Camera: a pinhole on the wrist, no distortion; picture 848 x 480 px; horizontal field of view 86.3 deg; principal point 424.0 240.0 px. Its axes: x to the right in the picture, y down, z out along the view. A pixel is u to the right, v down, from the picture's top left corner.
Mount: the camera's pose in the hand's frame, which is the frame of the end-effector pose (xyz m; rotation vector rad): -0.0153 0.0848 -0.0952 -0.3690 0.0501 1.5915
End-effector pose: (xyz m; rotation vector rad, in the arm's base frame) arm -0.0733 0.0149 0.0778 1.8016 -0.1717 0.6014
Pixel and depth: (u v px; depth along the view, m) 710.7 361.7 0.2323
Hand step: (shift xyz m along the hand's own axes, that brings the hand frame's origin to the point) -0.1251 0.2826 0.0732
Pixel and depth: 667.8 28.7 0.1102
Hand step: 0.0121 0.1736 0.0032
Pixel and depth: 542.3 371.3 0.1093
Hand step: -0.0688 0.1385 -0.0056
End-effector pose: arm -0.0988 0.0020 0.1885 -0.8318 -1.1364 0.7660
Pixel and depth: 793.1 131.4 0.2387
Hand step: -0.0095 0.3376 0.0899
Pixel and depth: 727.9 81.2 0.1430
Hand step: 0.0039 0.2174 0.0242
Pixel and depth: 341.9 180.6 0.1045
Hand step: -0.0229 0.0942 0.0112
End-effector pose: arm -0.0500 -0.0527 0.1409 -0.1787 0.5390 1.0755
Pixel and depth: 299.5 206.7 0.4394
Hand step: -0.0718 0.0831 0.3582
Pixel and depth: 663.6 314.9 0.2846
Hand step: -0.1207 0.3004 0.1247
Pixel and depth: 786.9 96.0 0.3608
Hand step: 0.0211 0.4639 0.1914
